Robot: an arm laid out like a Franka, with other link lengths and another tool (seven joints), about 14 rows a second.
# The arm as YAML. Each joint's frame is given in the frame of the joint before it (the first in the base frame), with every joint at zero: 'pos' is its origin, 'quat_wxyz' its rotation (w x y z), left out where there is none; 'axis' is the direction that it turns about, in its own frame. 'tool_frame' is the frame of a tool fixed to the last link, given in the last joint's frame.
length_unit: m
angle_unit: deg
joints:
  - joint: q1
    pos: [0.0, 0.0, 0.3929]
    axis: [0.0, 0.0, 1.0]
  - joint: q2
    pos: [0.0, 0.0, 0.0]
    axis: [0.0, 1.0, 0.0]
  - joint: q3
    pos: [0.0, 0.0, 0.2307]
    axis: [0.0, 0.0, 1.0]
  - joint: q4
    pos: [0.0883, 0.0, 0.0]
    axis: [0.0, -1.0, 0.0]
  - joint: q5
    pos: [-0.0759, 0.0, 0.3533]
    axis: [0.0, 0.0, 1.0]
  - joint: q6
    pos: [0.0, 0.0, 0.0]
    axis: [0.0, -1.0, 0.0]
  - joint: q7
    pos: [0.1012, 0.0, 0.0]
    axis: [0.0, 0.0, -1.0]
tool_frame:
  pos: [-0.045, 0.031, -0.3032]
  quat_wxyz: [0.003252, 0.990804, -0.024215, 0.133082]
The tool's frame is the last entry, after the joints.
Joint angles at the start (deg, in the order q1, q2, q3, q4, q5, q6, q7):
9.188 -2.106 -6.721 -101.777 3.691 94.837 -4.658
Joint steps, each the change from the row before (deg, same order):
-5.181 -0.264 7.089 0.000 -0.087 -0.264 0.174
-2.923 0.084 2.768 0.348 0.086 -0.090 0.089
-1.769 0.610 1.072 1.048 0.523 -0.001 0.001
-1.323 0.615 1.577 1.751 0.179 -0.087 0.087
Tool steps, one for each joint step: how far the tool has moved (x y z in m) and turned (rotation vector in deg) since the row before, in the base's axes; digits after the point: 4 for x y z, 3 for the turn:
-0.0035 0.0149 0.0019 -0.358 -0.025 1.761
0.0014 -0.0008 0.0016 -0.019 -0.167 -0.254
0.0055 -0.0027 0.0026 0.547 -0.400 -0.777
0.0072 0.0036 0.0071 0.254 -1.028 0.151

